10 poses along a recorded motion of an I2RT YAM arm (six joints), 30 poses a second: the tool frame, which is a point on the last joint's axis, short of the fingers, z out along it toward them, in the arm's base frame.
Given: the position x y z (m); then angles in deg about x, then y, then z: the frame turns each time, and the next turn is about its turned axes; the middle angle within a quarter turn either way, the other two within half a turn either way.
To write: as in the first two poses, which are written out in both.
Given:
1: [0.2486 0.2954 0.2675 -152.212 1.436 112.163]
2: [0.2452 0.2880 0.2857 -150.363 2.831 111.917]
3: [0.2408 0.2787 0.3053 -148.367 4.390 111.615]
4: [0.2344 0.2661 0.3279 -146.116 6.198 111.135]
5: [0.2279 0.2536 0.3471 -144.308 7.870 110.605]
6: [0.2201 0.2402 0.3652 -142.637 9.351 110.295]
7: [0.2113 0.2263 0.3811 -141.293 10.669 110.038]
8: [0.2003 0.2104 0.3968 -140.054 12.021 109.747]
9: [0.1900 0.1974 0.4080 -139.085 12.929 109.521]
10: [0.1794 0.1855 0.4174 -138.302 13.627 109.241]
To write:
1:
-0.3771 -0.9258 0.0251 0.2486
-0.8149 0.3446 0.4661 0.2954
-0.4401 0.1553 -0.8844 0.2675
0 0 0 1

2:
-0.3728 -0.9266 0.0494 0.2452
-0.7972 0.3471 0.4939 0.2880
-0.4748 0.1448 -0.8681 0.2857
0 0 0 1

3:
-0.3673 -0.9270 0.0765 0.2408
-0.7768 0.3510 0.5229 0.2787
-0.5116 0.1326 -0.8489 0.3053
0 0 0 1

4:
-0.3585 -0.9273 0.1080 0.2344
-0.7526 0.3555 0.5543 0.2661
-0.5523 0.1174 -0.8253 0.3279
0 0 0 1

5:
-0.3486 -0.9272 0.1369 0.2279
-0.7321 0.3606 0.5779 0.2536
-0.5852 0.1012 -0.8045 0.3471
0 0 0 1

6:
-0.3422 -0.9255 0.1625 0.2201
-0.7113 0.3682 0.5988 0.2402
-0.6140 0.0894 -0.7842 0.3652
0 0 0 1

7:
-0.3367 -0.9232 0.1851 0.2113
-0.6934 0.3761 0.6145 0.2263
-0.6370 0.0785 -0.7669 0.3811
0 0 0 1

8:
-0.3305 -0.9206 0.2083 0.2003
-0.6764 0.3849 0.6280 0.2104
-0.6583 0.0667 -0.7498 0.3968
0 0 0 1

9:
-0.3257 -0.9186 0.2237 0.1900
-0.6633 0.3906 0.6383 0.1974
-0.6738 0.0595 -0.7365 0.4080
0 0 0 1

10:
-0.3203 -0.9176 0.2356 0.1794
-0.6533 0.3940 0.6465 0.1855
-0.6860 0.0531 -0.7256 0.4174
0 0 0 1

